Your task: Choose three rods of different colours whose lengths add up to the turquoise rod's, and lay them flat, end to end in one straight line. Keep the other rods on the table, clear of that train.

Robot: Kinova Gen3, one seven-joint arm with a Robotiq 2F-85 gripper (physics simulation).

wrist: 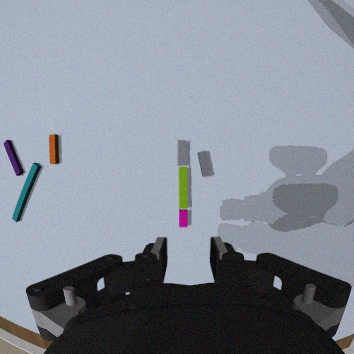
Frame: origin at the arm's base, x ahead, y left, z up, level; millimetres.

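Seen in the pictures: gripper, between the fingertips: (188, 249).
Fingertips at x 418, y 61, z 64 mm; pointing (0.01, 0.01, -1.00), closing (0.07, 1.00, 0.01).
A point is followed by its place in that frame.
A grey rod (183, 152) {x 340, y 64, z -47 mm}, a lime green rod (183, 187) {x 382, y 60, z -47 mm} and a short magenta rod (183, 218) {x 419, y 57, z -47 mm} lie flat end to end in one straight line, with thin gaps at the joints. A second grey rod (205, 164) {x 357, y 89, z -47 mm} lies slightly tilted just right of the line's grey rod, apart from it. The turquoise rod (26, 192) {x 374, y -168, z -49 mm} lies slanted at the left. A purple rod (13, 157) {x 320, y -190, z -48 mm} and an orange rod (53, 149) {x 318, y -110, z -47 mm} lie near it. My gripper (188, 249) {x 418, y 61, z 63 mm} is partly open with nothing between its fingers, above the table, below the magenta rod's near end in view.
Shadows of the arm fall on the pale table (115, 75) {x 226, y -18, z -57 mm} at the right and in the top right corner. The table's curved brown edge (22, 330) {x 646, y -276, z -56 mm} shows at the bottom left and again at the bottom right.
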